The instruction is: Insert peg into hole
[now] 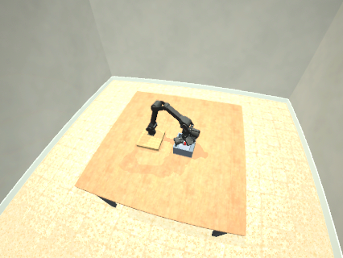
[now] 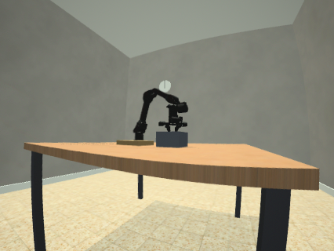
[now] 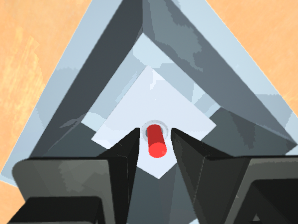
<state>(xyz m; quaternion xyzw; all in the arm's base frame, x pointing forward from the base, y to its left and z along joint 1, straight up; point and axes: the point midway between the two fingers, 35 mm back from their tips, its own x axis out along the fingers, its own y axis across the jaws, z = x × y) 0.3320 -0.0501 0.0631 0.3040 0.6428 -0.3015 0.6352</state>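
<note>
Right now the red peg is 50 mm below my hand. Also, from my hand: box (70 mm below); then pale plate (50 mm below).
</note>
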